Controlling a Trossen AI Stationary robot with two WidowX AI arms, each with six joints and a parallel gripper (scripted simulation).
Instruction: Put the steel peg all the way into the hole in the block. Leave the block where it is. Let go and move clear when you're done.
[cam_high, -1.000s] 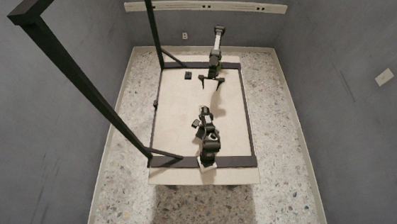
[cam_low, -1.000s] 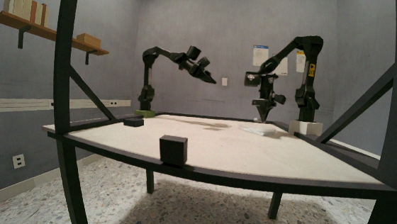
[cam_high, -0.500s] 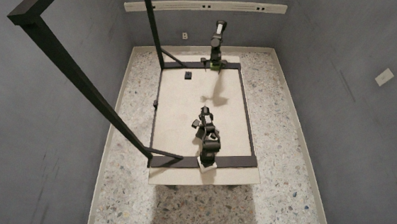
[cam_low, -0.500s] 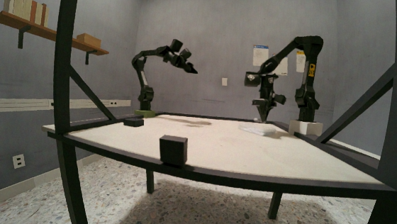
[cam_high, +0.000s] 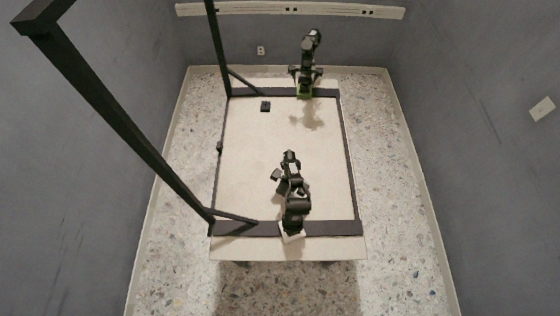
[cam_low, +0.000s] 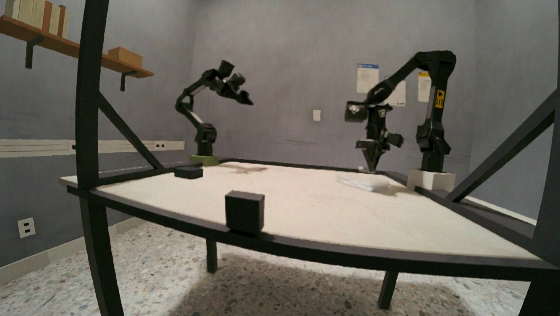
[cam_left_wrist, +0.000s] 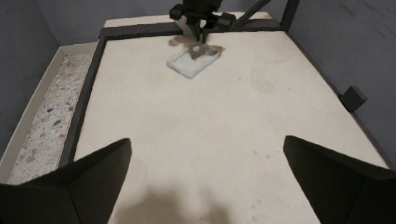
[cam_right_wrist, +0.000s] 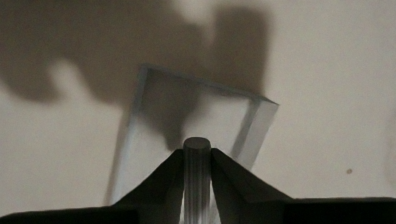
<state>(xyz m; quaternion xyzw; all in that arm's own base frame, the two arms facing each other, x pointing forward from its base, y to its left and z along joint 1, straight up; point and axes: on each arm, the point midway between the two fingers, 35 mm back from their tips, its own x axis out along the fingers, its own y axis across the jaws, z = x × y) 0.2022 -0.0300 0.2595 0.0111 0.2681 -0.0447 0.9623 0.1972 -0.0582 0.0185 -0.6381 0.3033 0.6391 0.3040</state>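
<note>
The steel peg is 50 cm to the right of my left hand, 25 cm below it and 2 cm behind it. The rest, counted from my left hand: dark block: 28 cm below, 23 cm behind, 5 cm to the left; then tray: 49 cm to the right, 30 cm below.
Now: the tray 8 cm below my right hand, 3 cm to the left of it and 2 cm ahead of it. From my right hand the other things lie so: steel peg (3 cm below, 2 cm to the left, 1 cm ahead); then dark block (57 cm to the left, 20 cm behind, 7 cm below).
</note>
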